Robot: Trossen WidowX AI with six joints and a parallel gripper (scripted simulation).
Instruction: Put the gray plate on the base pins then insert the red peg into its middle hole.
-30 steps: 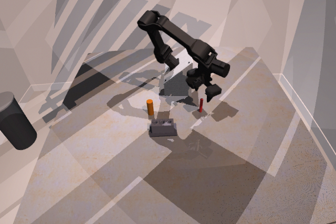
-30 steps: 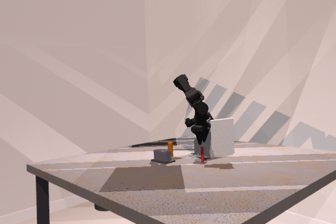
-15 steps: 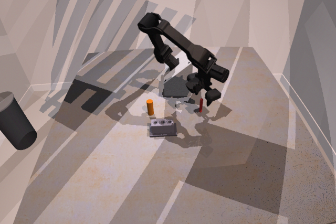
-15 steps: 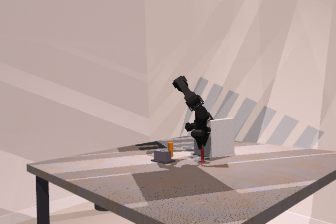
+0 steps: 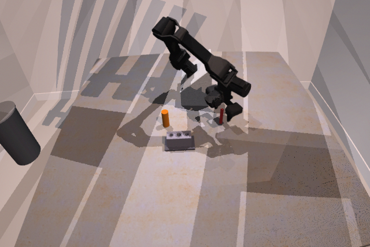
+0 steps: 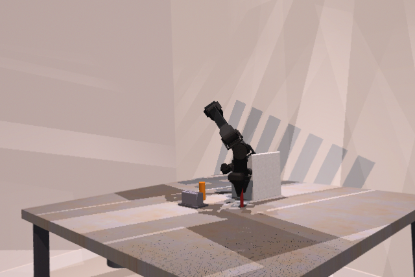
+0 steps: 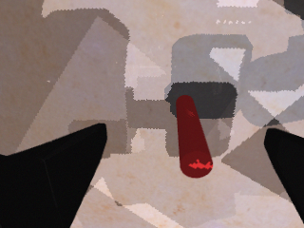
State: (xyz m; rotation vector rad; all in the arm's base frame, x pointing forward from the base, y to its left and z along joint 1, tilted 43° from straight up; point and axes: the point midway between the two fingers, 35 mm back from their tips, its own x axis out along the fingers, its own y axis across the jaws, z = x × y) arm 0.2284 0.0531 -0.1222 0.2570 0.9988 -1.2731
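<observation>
Right now my gripper tip is 1 cm above the red peg. Also, from my gripper tip: orange peg 24 cm to the right, 1 cm below; then gray plate 12 cm ahead, 18 cm to the right, 1 cm below; then flat base 11 cm ahead, 18 cm to the right, 4 cm below.
</observation>
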